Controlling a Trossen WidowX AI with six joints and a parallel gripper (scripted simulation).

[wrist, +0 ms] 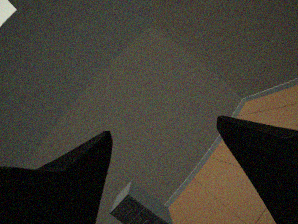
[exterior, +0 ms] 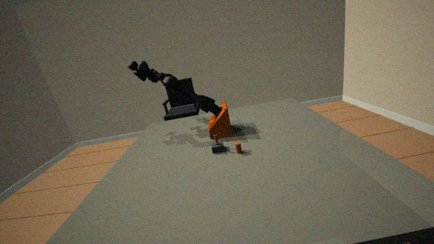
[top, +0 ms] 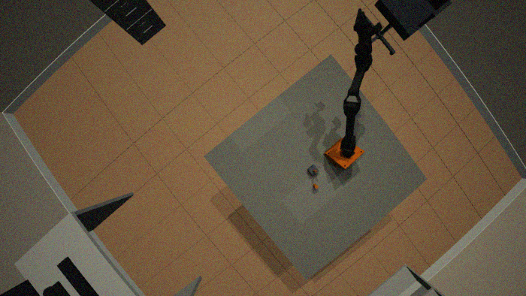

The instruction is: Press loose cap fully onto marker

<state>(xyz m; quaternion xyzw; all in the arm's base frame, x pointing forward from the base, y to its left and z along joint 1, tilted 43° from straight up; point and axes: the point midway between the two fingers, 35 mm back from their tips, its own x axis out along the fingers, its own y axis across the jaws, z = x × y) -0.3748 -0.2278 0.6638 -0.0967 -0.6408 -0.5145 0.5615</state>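
My gripper tip is 73 cm to the right of the orange cap, 69 cm short of it and 47 cm above it. Also, from my gripper tip: thin orange marker: 63 cm ahead, 62 cm to the left, 42 cm below; then dark holder block: 63 cm ahead, 62 cm to the left, 48 cm below.
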